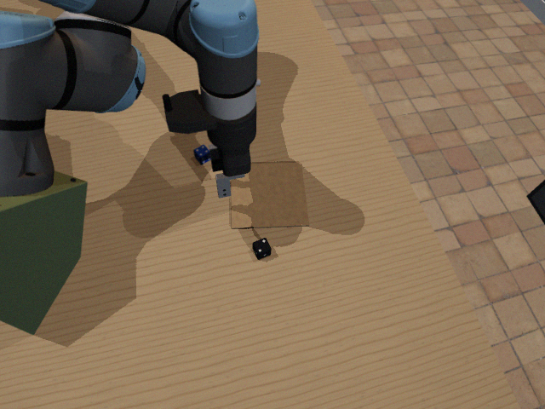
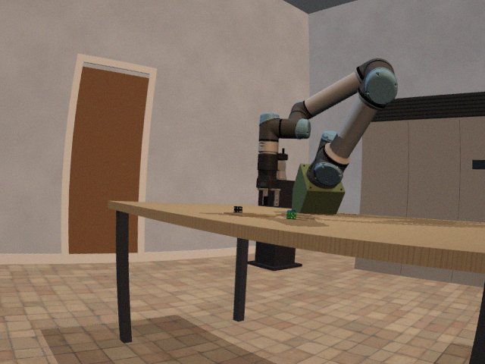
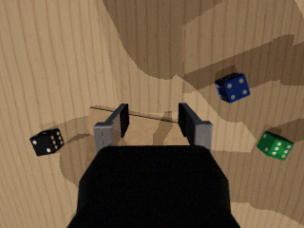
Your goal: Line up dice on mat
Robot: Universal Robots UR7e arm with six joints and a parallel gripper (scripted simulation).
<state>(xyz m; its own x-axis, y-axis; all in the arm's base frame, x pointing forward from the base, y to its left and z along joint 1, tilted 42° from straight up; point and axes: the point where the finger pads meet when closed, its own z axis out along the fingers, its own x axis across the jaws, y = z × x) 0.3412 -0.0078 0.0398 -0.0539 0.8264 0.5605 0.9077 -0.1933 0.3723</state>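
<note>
My gripper is now 90 mm to the right of the blue die, 40 mm above it and 30 mm past it. Round my hand: green die (150 mm to the left, 40 mm below, 40 mm ahead); black die (130 mm to the right, 50 mm ahead, 40 mm below); mat (80 mm ahead, 50 mm below, 20 mm to the right).
</note>
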